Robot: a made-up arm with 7 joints.
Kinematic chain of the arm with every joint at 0, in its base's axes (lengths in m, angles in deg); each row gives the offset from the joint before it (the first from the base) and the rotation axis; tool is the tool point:
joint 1: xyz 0 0 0.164 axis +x
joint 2: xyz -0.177 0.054 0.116 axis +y
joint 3: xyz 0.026 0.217 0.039 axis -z
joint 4: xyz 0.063 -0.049 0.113 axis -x
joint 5: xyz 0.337 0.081 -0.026 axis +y
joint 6: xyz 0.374 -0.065 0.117 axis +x
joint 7: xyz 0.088 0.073 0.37 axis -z
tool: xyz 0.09 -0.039 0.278
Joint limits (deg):
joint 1: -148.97..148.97
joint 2: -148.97..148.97
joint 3: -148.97..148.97
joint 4: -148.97..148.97
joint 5: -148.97..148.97
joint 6: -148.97..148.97
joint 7: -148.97..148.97
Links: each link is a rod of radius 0.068 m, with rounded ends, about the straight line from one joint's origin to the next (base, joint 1, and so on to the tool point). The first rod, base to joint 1, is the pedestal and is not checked.
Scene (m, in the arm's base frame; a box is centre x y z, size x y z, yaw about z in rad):
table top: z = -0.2
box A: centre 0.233 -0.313 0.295 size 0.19 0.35 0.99 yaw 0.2
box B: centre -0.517 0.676 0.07 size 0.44 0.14 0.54 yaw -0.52
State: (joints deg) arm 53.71 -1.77 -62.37 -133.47 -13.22 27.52 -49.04
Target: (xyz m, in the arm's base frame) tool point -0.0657 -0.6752 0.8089
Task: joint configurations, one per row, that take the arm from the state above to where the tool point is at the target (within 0.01 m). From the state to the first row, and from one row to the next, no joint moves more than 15 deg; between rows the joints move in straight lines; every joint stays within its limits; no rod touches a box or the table.
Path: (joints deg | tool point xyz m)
1: 44.17 -13.28 -61.80 -122.83 -22.39 20.64 -50.78 | 0.8639 0.3786 0.4395
2: 34.62 -24.79 -61.24 -112.20 -31.56 13.76 -52.51 | 0.8498 0.0011 0.5937
3: 25.08 -36.30 -60.67 -101.56 -40.73 6.89 -54.25 | 0.6241 -0.2503 0.8623
4: 15.54 -47.81 -60.11 -90.92 -49.90 0.01 -55.99 | 0.2330 -0.3130 1.0988
5: 28.21 -53.44 -48.11 -86.50 -59.42 -2.22 -56.66 | -0.0656 -0.6753 0.8088

